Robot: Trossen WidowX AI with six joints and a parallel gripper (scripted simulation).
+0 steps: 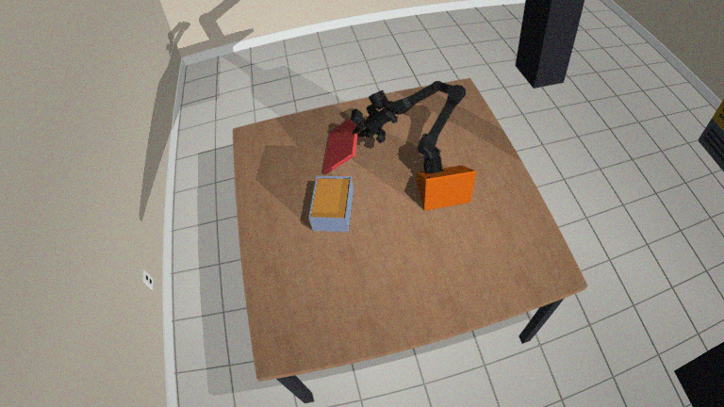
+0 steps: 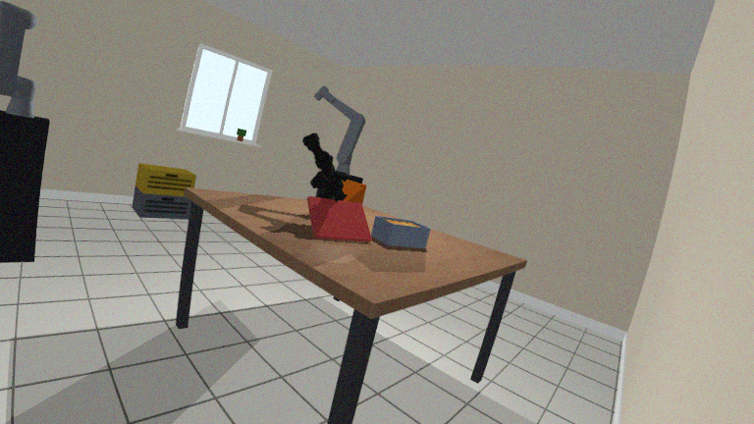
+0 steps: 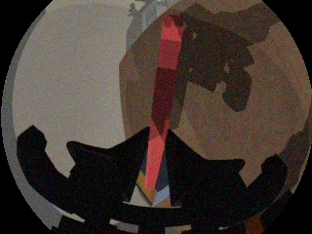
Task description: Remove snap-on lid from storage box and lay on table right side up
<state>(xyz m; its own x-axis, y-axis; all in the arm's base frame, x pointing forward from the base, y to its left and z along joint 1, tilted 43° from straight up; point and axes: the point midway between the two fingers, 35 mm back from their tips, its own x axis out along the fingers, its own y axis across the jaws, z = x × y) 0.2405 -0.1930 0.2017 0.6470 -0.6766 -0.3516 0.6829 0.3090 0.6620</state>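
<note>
Right now the red lid is 60 mm ahead of my gripper tip, 20 mm to the right of it and 50 mm below it. From my gripper tip the other things lie so: storage box (170 mm ahead, 270 mm to the left, 80 mm below).
</note>
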